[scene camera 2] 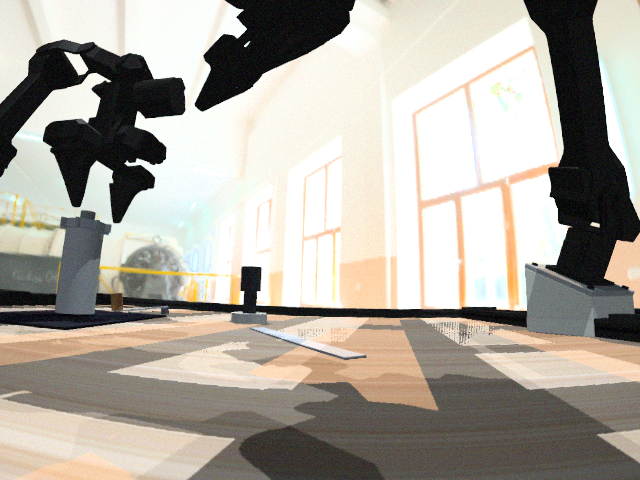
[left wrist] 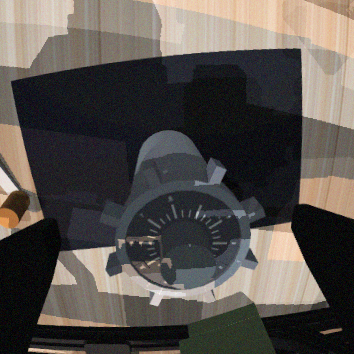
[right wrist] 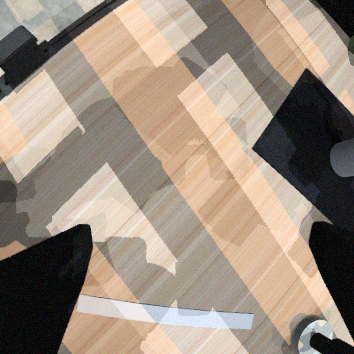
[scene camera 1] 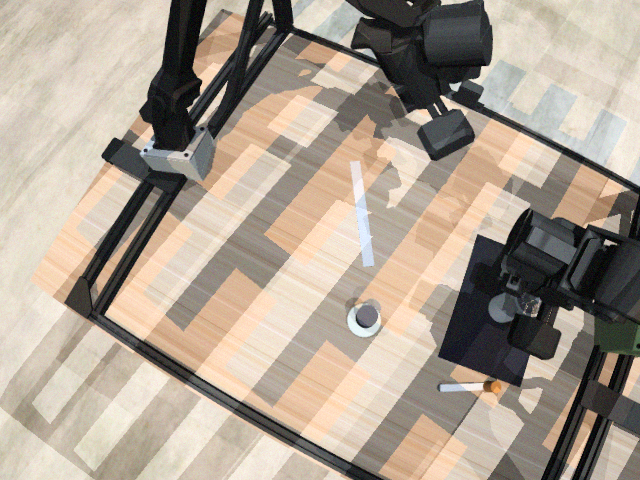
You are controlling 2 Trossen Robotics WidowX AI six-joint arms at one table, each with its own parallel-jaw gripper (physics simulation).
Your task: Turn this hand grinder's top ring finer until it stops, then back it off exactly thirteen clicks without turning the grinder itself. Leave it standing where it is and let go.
Scene:
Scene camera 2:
left gripper: 98,215
right gripper: 214,95
hand grinder: 78,277
dark knob on round base: 251,276, on the table
flat strip: 340,353, on the table
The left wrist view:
left gripper: 177,224
hand grinder: 186,260
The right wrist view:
right gripper: 202,235
flat strip: 86,303
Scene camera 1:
left gripper: 524,295
right gripper: 438,127
hand grinder: 500,309
flat strip: 362,218

